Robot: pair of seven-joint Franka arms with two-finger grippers.
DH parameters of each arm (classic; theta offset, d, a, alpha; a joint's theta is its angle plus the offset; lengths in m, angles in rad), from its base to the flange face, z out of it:
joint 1: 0 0.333 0 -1.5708
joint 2: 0 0 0 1.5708
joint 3: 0 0.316 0.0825 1.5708
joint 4: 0 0 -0.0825 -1.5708
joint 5: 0 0.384 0 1.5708
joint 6: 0 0 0.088 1.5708
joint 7: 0 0.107 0 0
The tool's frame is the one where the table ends.
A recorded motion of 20 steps. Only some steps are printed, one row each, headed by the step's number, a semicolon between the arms.
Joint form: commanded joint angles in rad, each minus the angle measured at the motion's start. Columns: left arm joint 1, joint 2, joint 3, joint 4, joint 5, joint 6, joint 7; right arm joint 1, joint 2, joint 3, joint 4, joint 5, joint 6, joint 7.
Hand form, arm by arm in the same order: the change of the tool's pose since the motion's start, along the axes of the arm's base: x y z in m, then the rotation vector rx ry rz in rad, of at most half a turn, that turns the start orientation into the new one. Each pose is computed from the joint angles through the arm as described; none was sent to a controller.
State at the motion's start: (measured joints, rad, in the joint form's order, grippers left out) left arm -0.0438 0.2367 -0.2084 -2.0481 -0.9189 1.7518 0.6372; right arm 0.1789 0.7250 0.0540 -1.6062 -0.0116 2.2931 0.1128
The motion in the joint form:
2: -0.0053 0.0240 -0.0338 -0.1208 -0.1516 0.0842 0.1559; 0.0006 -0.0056 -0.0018 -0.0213 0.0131 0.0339 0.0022
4: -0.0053 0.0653 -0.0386 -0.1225 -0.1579 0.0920 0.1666; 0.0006 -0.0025 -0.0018 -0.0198 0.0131 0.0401 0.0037
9: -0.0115 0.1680 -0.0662 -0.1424 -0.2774 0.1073 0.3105; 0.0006 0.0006 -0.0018 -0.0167 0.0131 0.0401 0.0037
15: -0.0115 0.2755 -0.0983 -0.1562 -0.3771 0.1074 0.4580; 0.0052 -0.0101 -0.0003 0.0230 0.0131 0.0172 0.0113
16: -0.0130 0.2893 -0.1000 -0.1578 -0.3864 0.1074 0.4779; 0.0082 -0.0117 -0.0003 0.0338 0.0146 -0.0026 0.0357
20: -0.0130 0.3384 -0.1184 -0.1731 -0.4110 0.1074 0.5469; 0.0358 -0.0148 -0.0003 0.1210 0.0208 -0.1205 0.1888
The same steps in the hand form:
2: -0.0309 -0.0145 -0.0497 -0.1083 0.0014 0.0380; -0.0022 -0.0007 -0.0022 0.0117 -0.0156 -0.0124
4: -0.0341 -0.0163 -0.0701 -0.1107 0.0326 0.0397; -0.0015 -0.0006 -0.0032 0.0128 -0.0200 -0.0141
9: -0.0518 -0.0343 -0.1192 -0.2249 0.0576 0.0559; -0.0009 -0.0005 -0.0040 0.0129 -0.0200 -0.0142
15: -0.0748 -0.0510 -0.1657 -0.3329 0.0781 0.0701; 0.0092 0.0054 0.0183 0.0197 -0.0464 -0.0165
16: -0.0781 -0.0525 -0.1717 -0.3440 0.0786 0.0703; 0.0100 0.0077 0.0223 0.0185 -0.0382 -0.0386
20: -0.0965 -0.0597 -0.1939 -0.3821 0.0909 0.0610; 0.0171 0.0288 0.0525 0.0111 -0.0057 -0.1664

